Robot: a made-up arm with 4 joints.
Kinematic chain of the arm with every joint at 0, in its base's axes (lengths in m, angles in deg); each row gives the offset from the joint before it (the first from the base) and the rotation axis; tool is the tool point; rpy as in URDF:
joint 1: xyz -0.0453 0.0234 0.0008 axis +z
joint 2: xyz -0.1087 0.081 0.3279 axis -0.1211 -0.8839 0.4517
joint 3: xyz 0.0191 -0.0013 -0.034 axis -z
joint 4: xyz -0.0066 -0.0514 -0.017 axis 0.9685 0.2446 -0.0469
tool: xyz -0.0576 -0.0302 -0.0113 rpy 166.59 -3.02 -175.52
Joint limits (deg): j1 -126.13..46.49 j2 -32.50..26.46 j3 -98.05..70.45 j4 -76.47..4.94
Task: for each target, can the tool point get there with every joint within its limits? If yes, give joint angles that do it. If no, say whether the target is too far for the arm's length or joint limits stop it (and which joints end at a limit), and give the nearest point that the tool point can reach.
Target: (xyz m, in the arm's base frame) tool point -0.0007 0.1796 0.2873
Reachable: yes | joints -107.88 -11.42 -3.40 -45.20
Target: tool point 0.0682 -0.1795 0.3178
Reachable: no: joint limits stop it (at a limit: joint 1, joint 2, joint 3) | nearest point -0.0153 -0.0280 0.3292 | short by 0.173 m
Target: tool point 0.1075 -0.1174 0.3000
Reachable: no: joint limits stop it (at a limit: joint 2, joint 3) | nearest point -0.0018 -0.0167 0.3266 | short by 0.151 m
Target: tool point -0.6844 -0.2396 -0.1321
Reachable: no: too far | nearest point -0.2530 -0.0338 0.2612 | short by 0.619 m
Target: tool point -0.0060 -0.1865 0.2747
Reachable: no: joint limits stop it (at a limit: joint 1) | nearest point -0.1035 -0.0765 0.2743 | short by 0.147 m
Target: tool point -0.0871 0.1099 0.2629
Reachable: yes | joints -79.41 -11.79 -46.75 -13.73
